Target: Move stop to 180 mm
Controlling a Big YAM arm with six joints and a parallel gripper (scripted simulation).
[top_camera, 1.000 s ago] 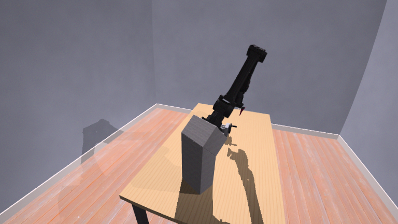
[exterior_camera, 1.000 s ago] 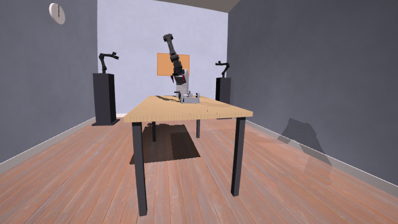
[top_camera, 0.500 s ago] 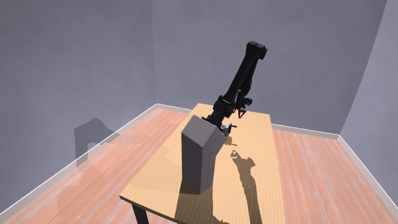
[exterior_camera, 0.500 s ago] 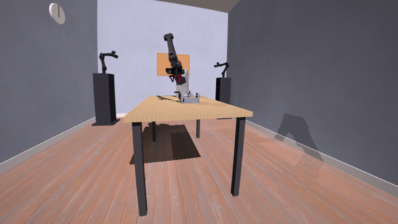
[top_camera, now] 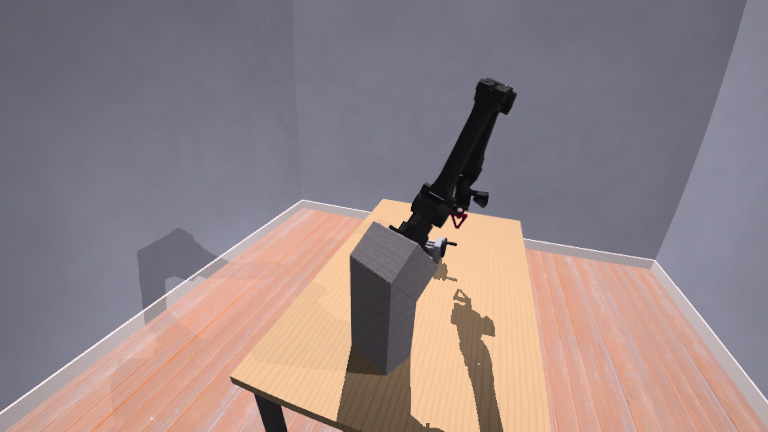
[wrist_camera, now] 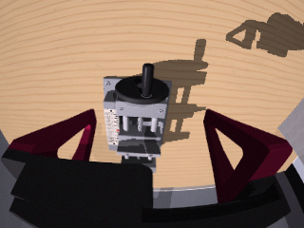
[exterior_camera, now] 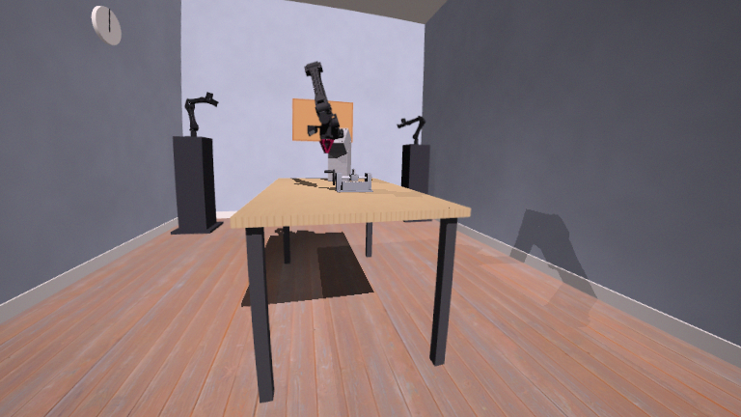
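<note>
Now: hand 1 cm to the right of the black handwheel handle and 11 cm above it.
</note>
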